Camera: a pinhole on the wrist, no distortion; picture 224 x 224 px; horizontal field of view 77.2 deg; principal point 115.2 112.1 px. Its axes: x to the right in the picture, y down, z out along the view. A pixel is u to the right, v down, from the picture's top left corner.
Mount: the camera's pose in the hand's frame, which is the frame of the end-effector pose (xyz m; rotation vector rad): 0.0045 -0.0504 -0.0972 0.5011 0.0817 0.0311
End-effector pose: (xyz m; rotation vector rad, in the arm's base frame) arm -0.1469 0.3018 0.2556 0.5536 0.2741 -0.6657
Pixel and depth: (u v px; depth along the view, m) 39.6 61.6 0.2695
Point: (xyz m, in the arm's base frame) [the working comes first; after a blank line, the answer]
In the camera's frame: -0.1452 -0.0970 0.2695

-0.4044 0.1264 0.2795
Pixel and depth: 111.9 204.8 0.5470
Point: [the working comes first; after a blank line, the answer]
In the camera's frame: -0.0129 0.3614 0.5470

-0.0810 -0.0277 0.6995
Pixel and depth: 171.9 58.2 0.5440
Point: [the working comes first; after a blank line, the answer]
In the camera's frame: 0.2198 -0.2090 0.5440

-0.2365 -0.2986 0.1685
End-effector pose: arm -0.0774 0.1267 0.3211 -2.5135 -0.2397 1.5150
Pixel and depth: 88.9 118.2 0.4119
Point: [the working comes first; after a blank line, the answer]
In the camera's frame: -0.0772 0.0179 0.4119

-0.3485 0.3691 0.2855
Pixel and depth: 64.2 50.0 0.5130
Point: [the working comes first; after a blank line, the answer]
In the camera's frame: -0.1865 -0.2271 0.5130

-0.3844 0.6038 0.4461
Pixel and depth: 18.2 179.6 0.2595
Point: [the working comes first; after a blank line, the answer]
In the camera's frame: -0.1794 0.1248 0.2595

-0.3302 0.1789 0.3781
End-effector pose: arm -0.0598 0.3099 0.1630 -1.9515 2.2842 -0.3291
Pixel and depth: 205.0 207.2 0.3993
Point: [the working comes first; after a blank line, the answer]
In the camera's frame: 0.2556 0.2707 0.3993

-0.0314 -0.0071 -0.1772
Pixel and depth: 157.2 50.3 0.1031
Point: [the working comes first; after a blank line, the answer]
In the camera's frame: 0.0309 -0.0454 0.1031

0.0583 0.2486 0.2286
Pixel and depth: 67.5 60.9 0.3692
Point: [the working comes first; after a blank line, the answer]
In the camera's frame: -0.1255 -0.1347 0.3692

0.3306 0.3303 0.0790
